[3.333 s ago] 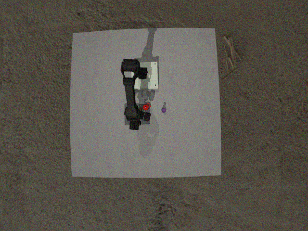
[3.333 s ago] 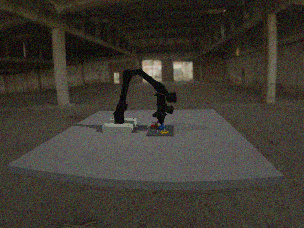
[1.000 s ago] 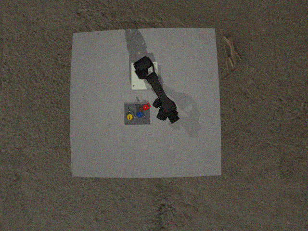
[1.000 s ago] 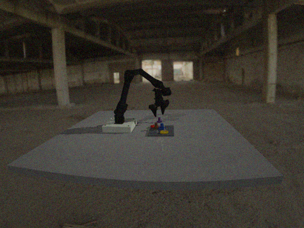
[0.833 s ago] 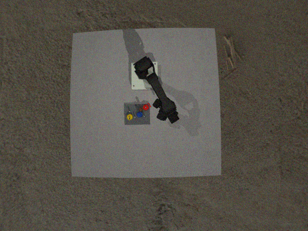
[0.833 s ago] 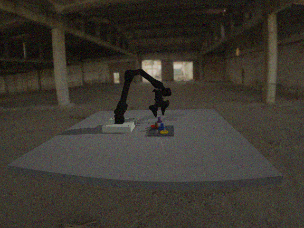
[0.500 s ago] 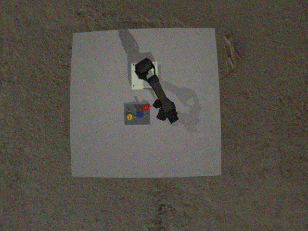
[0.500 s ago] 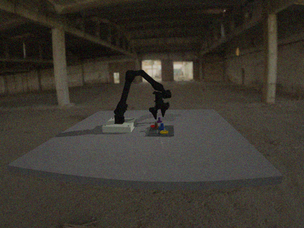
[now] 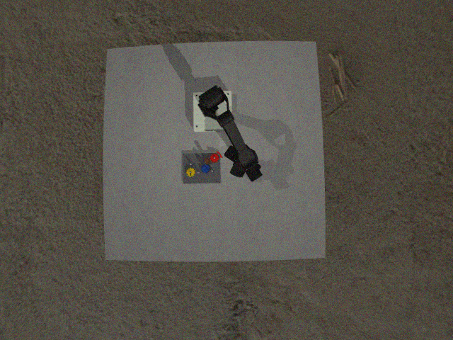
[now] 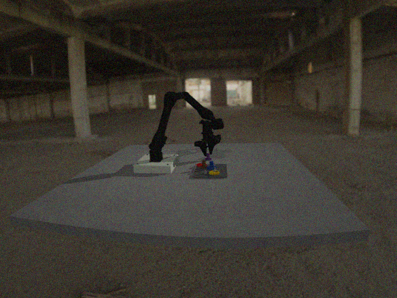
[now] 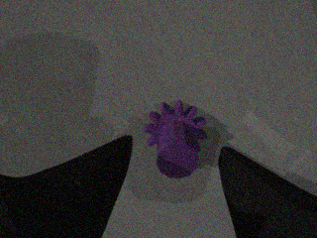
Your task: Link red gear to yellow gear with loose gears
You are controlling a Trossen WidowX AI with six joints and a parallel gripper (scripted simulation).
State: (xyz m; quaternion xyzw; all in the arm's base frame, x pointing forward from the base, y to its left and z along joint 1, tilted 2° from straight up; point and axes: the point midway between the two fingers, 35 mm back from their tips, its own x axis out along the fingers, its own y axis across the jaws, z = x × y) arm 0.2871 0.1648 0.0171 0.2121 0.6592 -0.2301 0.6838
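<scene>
Right now my gripper tip is 30 mm short of the blue gear and 200 mm to the left of it. From my gripper tip the other things lie so: red gear (30 mm behind, 150 mm to the right, 10 mm below); purple gear (10 mm below); red arrow (50 mm behind, 120 mm to the right, 20 mm below).
</scene>
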